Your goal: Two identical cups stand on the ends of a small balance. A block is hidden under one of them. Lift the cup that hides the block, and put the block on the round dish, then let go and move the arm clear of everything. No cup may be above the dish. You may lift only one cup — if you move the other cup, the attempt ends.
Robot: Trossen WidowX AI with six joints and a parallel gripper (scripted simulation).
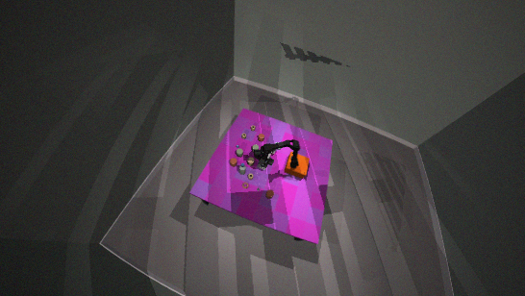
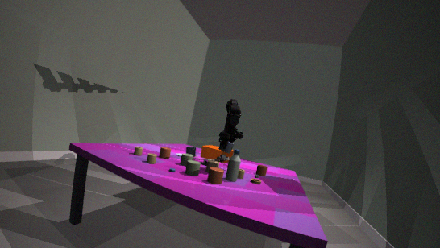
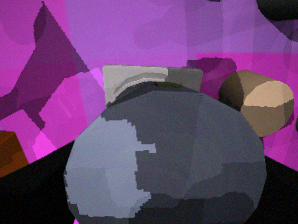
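My gripper tip is 10 mm past the grey block, 10 mm to the left of it and 60 mm above it. From my gripper tip the other things lie so: blue-grey cup (10 mm ahead, 20 mm to the left, 10 mm above); grey bottle (190 mm ahead, 80 mm to the left, 30 mm below).
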